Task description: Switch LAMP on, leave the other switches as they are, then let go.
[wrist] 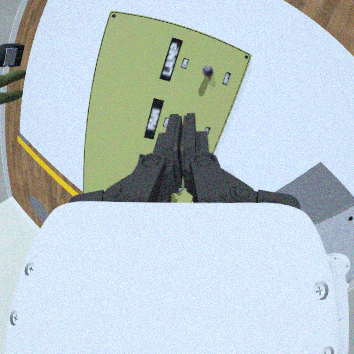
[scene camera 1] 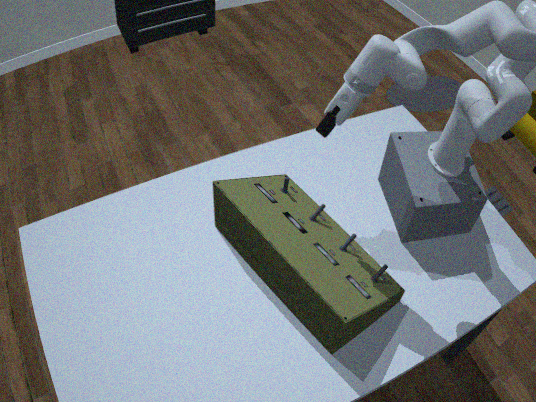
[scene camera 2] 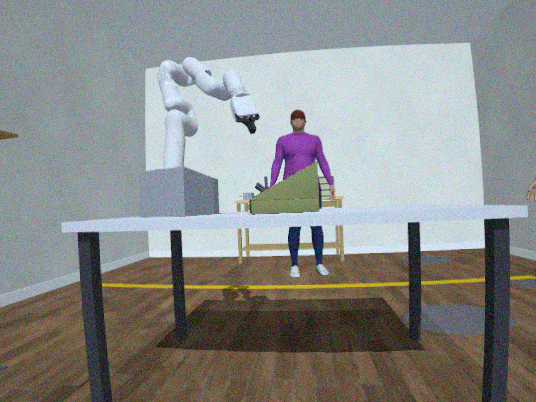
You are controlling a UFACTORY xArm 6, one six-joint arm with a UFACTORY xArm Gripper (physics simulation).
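Pixels of known places: gripper, fingertip midpoint: [wrist: 184, 132] [scene camera 1: 321, 132] [scene camera 2: 253, 132]; arm's base at its link origin: [scene camera 1: 445, 159] [scene camera 2: 172, 175].
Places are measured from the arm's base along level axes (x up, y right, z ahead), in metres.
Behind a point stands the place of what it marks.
A green sloped switch box [scene camera 1: 285, 245] @[x -0.016, y 0.021, z 0.571 m] [scene camera 2: 295, 192] @[x -0.112, y 0.277, z 0.534 m] [wrist: 115, 90] @[x -0.022, y 0.123, z 0.566 m] stands on the table with a row of grey levers. The LAMP lever [scene camera 1: 285, 185] @[x -0.068, y 0.210, z 0.433 m] [wrist: 207, 71] @[x -0.046, y 0.209, z 0.424 m] is at the far end of the row, beside the LAMP label [scene camera 1: 265, 193] @[x -0.058, y 0.207, z 0.500 m] [wrist: 171, 59] @[x -0.060, y 0.208, z 0.496 m], whose print is blurred. It stands more upright than the other levers, leaning toward the ON side. The other levers, such as the second lever [scene camera 1: 318, 212] @[x -0.071, y 0.091, z 0.412 m], lean alike toward the OFF side, facing the robot base. My gripper [scene camera 1: 322, 132] @[x 0.146, y 0.153, z 0.386 m] [scene camera 2: 252, 131] @[x 0.146, y 0.153, z 0.386 m] [wrist: 184, 132] @[x 0.146, y 0.153, z 0.386 m] is shut and empty, well above the box, touching no lever. In the wrist view it hides the second lever.
The grey robot pedestal [scene camera 1: 425, 175] @[x -0.008, y -0.006, z 0.103 m] [scene camera 2: 165, 192] @[x -0.085, y 0.123, z 0.005 m] stands on the white table [scene camera 1: 125, 280] @[x -0.186, y 0.237, z 0.927 m] [scene camera 2: 400, 216] @[x -0.202, y 0.543, z 0.807 m] on the levers' side of the box. A person in purple [scene camera 2: 300, 150] stands behind the table. A dark cabinet [scene camera 1: 165, 22] stands on the floor farther back.
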